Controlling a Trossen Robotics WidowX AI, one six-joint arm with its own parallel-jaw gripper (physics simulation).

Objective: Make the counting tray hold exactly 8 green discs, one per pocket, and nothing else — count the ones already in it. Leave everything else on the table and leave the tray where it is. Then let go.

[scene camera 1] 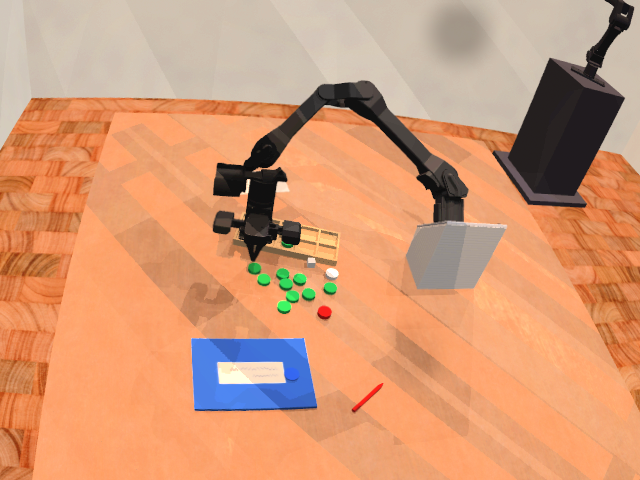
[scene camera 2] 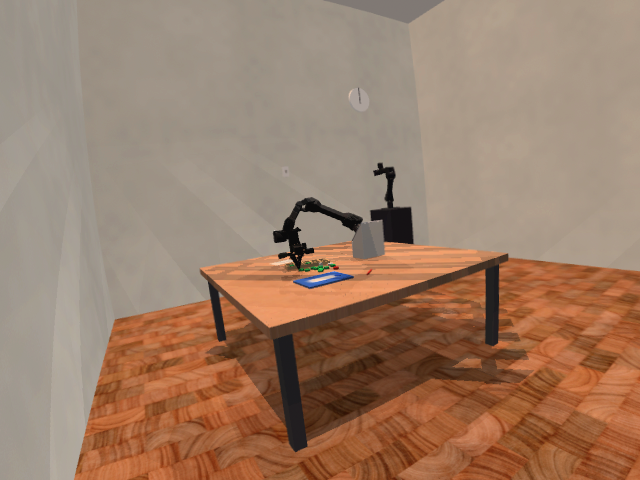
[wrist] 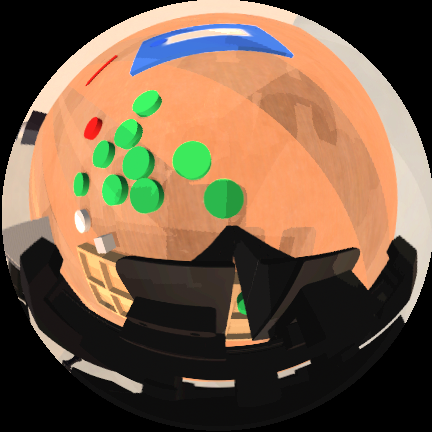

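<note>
The tan pocketed tray (scene camera 1: 310, 256) lies behind the loose discs, partly hidden by my gripper. One green disc (scene camera 1: 287, 244) (wrist: 242, 303) shows in a pocket; the pockets behind my gripper are hidden. Several loose green discs lie on the table in front of the tray. The leftmost green disc (scene camera 1: 254, 268) (wrist: 223, 199) lies flat right by my fingertips, and another green disc (scene camera 1: 264, 279) (wrist: 192, 160) is just beyond it. My gripper (scene camera 1: 253, 258) (scene camera 2: 298, 268) (wrist: 230, 230) is shut and empty, pointing down at the tray-side edge of the leftmost disc; whether it touches is unclear.
A white disc (scene camera 1: 331, 273) (wrist: 82, 221) and a small grey cube (scene camera 1: 311, 262) (wrist: 105, 243) sit near the tray's right end. A red disc (scene camera 1: 324, 312) (wrist: 93, 128), a blue folder (scene camera 1: 206, 397) (scene camera 2: 310, 283) and a red stick (scene camera 1: 367, 397) lie farther forward. A grey block (scene camera 1: 454, 258) stands right.
</note>
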